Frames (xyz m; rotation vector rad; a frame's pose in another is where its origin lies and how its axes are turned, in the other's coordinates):
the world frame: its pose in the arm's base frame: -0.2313 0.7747 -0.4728 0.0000 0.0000 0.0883
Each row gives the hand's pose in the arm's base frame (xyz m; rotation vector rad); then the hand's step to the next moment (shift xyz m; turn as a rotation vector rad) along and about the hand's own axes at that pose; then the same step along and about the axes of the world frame.
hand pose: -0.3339 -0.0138 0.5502 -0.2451 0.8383 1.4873
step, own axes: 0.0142 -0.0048 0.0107 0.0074 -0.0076 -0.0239
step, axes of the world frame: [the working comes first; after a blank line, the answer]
step, axes of the arm's base frame: 0.0063 0.0171 -0.0029 -0.0020 -0.0101 -0.0240

0.0077 0.0165 -0.0029 -0.0029 -0.0099 -0.0240
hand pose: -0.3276 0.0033 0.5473 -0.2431 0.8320 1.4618
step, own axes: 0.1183 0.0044 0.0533 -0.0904 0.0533 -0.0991
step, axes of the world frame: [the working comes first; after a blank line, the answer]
step, axes of the arm's base frame: 0.0019 0.1251 -0.0347 -0.0745 -0.1235 0.0042

0.0130 0.1244 -0.0347 -0.0851 -0.1165 0.0042
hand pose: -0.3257 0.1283 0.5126 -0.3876 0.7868 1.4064
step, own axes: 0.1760 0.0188 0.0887 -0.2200 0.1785 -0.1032
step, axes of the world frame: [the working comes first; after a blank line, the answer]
step, axes of the arm's base frame: -0.0001 0.1900 -0.0556 -0.1930 -0.2004 0.1162

0.0166 0.1893 -0.0556 -0.2099 -0.1826 0.1162
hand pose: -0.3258 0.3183 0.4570 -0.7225 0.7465 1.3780
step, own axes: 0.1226 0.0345 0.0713 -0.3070 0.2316 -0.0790
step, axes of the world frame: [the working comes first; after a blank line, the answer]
step, axes of the arm's base frame: -0.0256 0.1311 -0.0587 -0.2492 -0.2279 0.2003

-0.0139 0.1329 -0.0587 -0.2683 -0.2051 0.2003
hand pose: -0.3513 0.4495 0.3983 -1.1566 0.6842 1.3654
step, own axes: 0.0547 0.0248 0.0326 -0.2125 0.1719 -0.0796
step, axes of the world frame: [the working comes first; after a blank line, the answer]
step, axes of the arm's base frame: -0.0234 0.0464 -0.0444 -0.1776 -0.1823 0.1275

-0.0192 0.0483 -0.0444 -0.1930 -0.1660 0.1275
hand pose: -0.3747 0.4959 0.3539 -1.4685 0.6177 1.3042
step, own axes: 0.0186 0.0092 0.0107 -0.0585 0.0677 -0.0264
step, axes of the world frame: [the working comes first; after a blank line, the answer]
step, axes of the arm's base frame: -0.0071 0.0112 -0.0192 -0.0649 -0.0611 0.0274

-0.0061 0.0118 -0.0192 -0.0701 -0.0552 0.0274
